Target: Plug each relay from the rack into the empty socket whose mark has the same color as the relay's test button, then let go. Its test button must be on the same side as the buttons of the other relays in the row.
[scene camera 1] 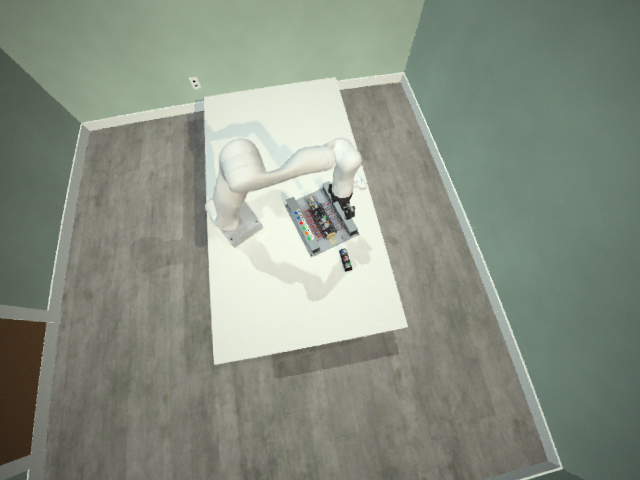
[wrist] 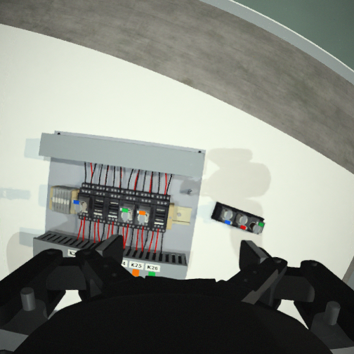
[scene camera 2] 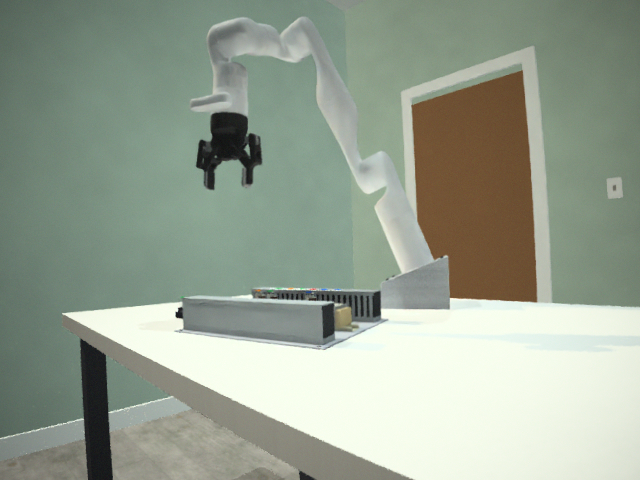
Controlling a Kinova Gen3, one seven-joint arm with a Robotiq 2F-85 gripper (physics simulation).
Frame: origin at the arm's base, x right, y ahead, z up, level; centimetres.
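Seen in the pictures: gripper, between the fingertips: (scene camera 1: 340, 210) (scene camera 2: 227, 188); arm's base, origin of its link: (scene camera 2: 418, 267).
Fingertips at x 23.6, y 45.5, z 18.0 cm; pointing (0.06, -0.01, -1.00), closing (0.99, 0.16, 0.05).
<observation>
Offsets run from my fingertips to a thing's top centre. "pt": to the spot under its first point. Level surfaces: height alone.
My gripper (scene camera 1: 349, 210) (scene camera 2: 227, 184) (wrist: 180, 251) is open and empty, high above the panel. The black rack @(pt dx +13.9, dy -2.3, dz -23.0 cm) (scene camera 1: 345, 259) (wrist: 239, 208) stands beside the panel and holds a blue-button relay (wrist: 226, 215), a red-button relay (wrist: 242, 219) and a green-button relay (wrist: 256, 228). In the wrist view, the blue and red buttons face the image bottom, the green one the upper right. The row has relays with blue (wrist: 82, 205), green (wrist: 126, 215) and orange (wrist: 142, 217) buttons, all toward the plain duct. Empty sockets (wrist: 98, 206) (wrist: 113, 209) (wrist: 160, 215) show between and after them. Fingers hide some marks.
The grey panel (wrist: 190, 170) carries a plain duct @(dx -11.7, dy +6.3, dz -21.3 cm) (scene camera 1: 349, 225) (scene camera 2: 253, 316) (wrist: 122, 154) and a slotted duct @(pt dx -24.8, dy -12.6, dz -23.8 cm) (scene camera 2: 369, 304) (wrist: 172, 259) with coloured marks. Terminal blocks (wrist: 62, 199) and a beige end block with rail (wrist: 181, 215) flank the row. The white table @(dz -27.6 cm) (scene camera 1: 305, 330) edge lies beyond the plain duct.
</observation>
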